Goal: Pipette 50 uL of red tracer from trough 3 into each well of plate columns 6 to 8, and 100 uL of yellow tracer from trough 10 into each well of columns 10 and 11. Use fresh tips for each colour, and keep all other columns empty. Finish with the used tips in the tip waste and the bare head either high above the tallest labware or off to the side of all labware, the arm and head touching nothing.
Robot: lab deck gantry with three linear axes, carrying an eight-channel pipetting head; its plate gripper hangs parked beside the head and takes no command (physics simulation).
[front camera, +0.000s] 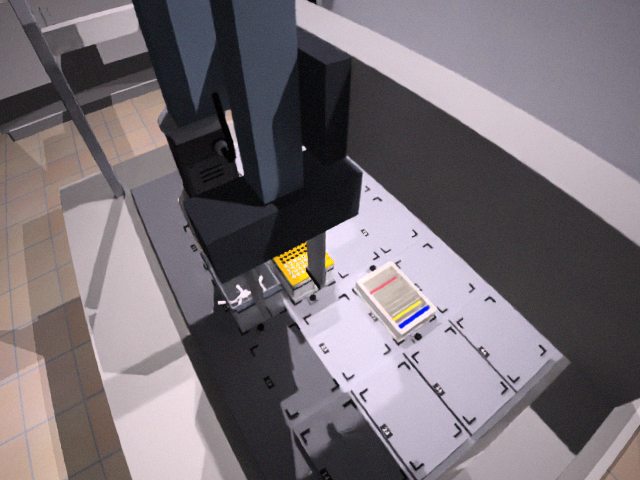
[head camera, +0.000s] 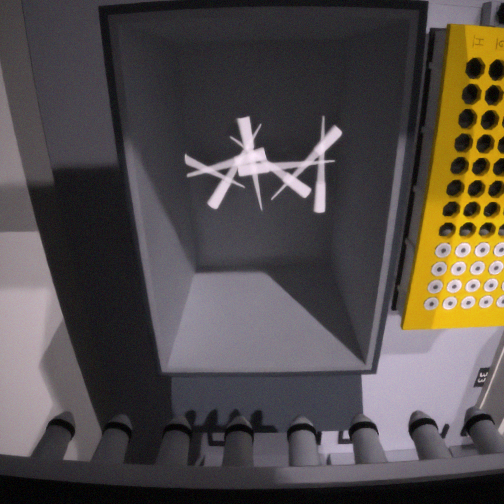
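A grey back wall (front camera: 568,71) is visible.
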